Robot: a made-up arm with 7 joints. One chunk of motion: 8 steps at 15 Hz.
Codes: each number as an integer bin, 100 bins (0 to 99) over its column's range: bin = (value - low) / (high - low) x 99, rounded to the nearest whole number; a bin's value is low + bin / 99 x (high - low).
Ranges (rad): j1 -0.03..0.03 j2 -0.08..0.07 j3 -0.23..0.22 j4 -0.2..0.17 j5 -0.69..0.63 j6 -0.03..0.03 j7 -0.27..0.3
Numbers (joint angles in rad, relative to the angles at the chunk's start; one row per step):
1: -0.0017 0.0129 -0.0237 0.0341 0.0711 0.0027 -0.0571
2: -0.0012 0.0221 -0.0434 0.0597 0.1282 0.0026 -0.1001
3: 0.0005 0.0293 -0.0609 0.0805 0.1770 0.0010 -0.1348
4: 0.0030 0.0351 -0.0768 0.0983 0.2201 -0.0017 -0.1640
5: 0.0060 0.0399 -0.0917 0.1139 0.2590 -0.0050 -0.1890
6: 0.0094 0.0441 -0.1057 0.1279 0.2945 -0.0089 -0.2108
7: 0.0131 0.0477 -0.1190 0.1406 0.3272 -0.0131 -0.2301
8: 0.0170 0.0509 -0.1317 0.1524 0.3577 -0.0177 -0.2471
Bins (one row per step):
1: 47 61 45 63 57 54 37
2: 48 67 41 69 61 54 30
3: 50 72 37 75 65 51 23
4: 54 76 34 80 68 47 18
5: 59 79 30 84 71 41 14
6: 65 82 27 88 74 35 10
7: 71 84 24 91 76 28 7
8: 78 86 22 94 79 20 4

